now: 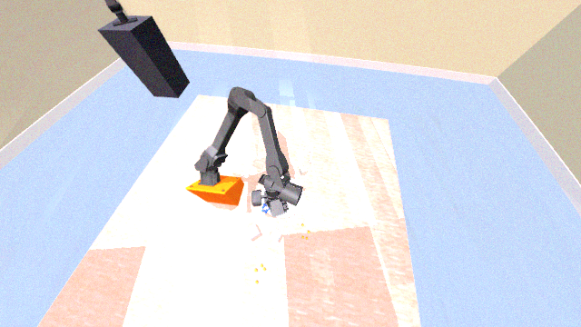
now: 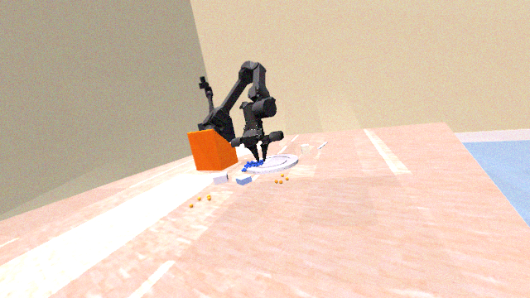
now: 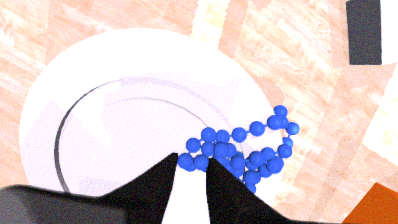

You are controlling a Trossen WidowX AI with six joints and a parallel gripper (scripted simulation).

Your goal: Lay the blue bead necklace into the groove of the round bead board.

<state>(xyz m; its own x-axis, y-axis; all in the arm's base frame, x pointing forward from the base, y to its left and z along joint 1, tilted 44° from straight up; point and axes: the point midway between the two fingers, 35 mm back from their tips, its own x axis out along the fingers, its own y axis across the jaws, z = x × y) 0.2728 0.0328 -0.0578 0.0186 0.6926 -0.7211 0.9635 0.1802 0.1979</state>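
My gripper tip is 20 mm short of the round white bead board, 30 mm to the right of it and 10 mm above it. From my gripper tip the other things lie so: white block 80 mm behind, 140 mm to the right, 10 mm below; then light blue cube 20 mm ahead, 140 mm to the right, 10 mm below; then beige cube 110 mm ahead, 170 mm to the left.
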